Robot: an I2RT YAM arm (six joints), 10 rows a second.
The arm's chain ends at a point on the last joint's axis. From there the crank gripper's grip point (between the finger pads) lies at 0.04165 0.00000 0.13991 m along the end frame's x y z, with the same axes.
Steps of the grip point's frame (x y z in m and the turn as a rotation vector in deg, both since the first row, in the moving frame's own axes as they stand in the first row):
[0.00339 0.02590 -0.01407 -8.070 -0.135 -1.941]
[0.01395 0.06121 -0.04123 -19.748 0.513 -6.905]
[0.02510 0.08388 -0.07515 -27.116 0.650 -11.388]
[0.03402 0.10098 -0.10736 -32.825 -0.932 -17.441]
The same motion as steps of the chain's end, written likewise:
[0.00341 0.00766 -0.01288 -8.070 -0.135 -1.941]
[0.01015 0.01910 -0.03350 -19.748 0.513 -6.905]
[0.01795 0.02872 -0.06128 -27.116 0.650 -11.388]
[0.02623 0.03762 -0.08931 -32.825 -0.932 -17.441]

